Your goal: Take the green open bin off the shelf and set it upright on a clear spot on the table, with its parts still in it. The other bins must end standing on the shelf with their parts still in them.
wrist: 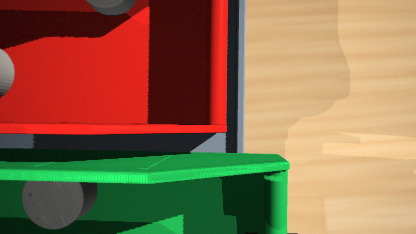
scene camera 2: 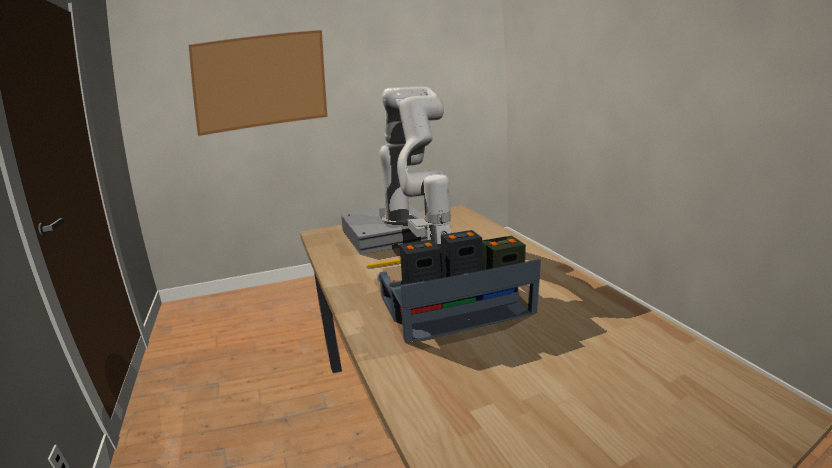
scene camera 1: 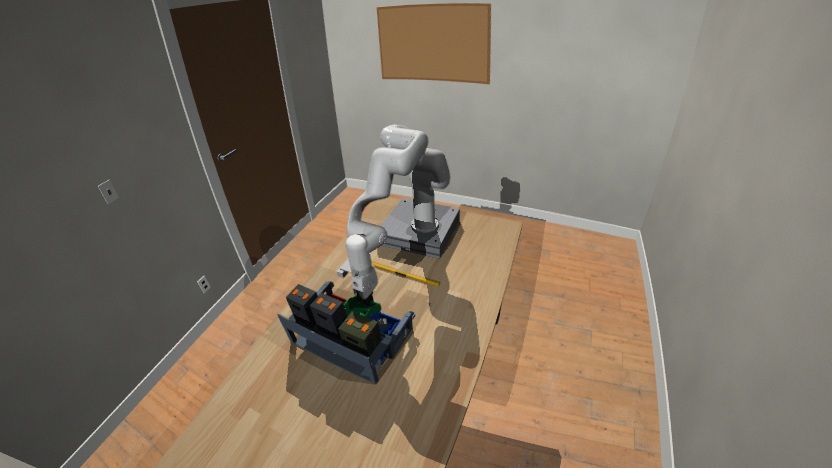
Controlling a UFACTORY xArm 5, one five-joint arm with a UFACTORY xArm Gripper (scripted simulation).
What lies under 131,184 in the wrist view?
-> A green bin.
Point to a grey shelf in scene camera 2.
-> At 424,325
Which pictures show the olive box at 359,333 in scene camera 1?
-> Scene camera 2 and scene camera 1 only.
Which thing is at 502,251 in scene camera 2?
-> An olive box.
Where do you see a red bin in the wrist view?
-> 74,74
